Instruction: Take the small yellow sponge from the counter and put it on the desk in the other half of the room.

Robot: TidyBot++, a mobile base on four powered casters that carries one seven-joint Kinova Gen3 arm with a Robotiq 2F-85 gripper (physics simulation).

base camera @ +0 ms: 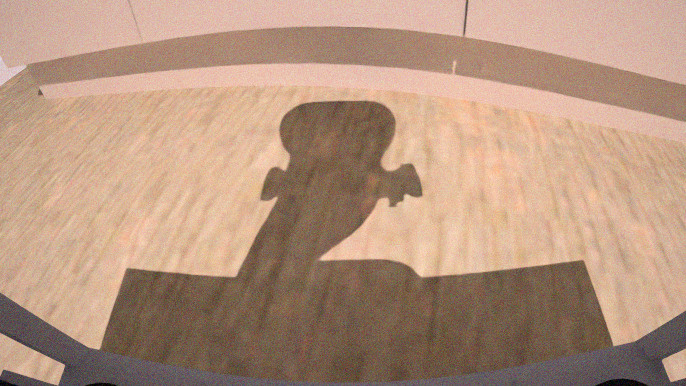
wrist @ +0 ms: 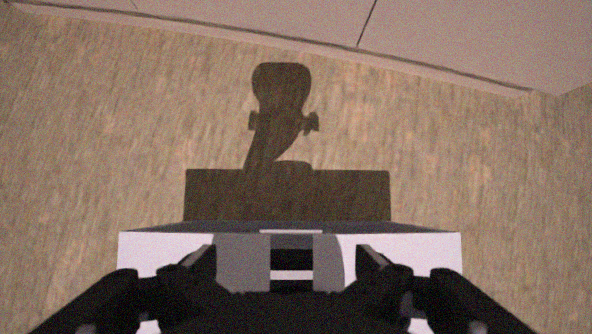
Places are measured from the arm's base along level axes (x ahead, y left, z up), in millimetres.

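Pixels of known places: gripper, between the fingertips: (wrist: 286, 260).
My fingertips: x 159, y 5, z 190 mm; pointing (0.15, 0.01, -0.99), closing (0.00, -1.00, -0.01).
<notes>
Behind a point stands the place of what it marks.
My gripper (wrist: 286, 260) {y 5, x 159, z 190 mm} is open, its two black fingers wide apart above the robot's own white base in the wrist view. No thing shows between the fingers. The yellow sponge, the counter top and the desk do not show in either view. A pale cabinet front (base camera: 300, 12) {y 82, x 646, z -217 mm} (wrist: 450, 35) {y -353, x 565, z -128 mm} with thin dark vertical seams stands ahead, across the top of both views; whether it belongs to the counter cannot be told.
The cabinet's low plinth (base camera: 225, 75) {y 269, x 740, z -369 mm} runs along the wooden floor (base camera: 500, 200) {y -195, x 404, z -397 mm} (wrist: 125, 125) {y 523, x 432, z -397 mm}. Its left end shows at the upper left of the base camera view, its right end at the upper right of the wrist view. The robot's shadow (base camera: 340, 175) {y 25, x 458, z -397 mm} (wrist: 282, 100) {y 29, x 513, z -397 mm} lies on the floor in front.
</notes>
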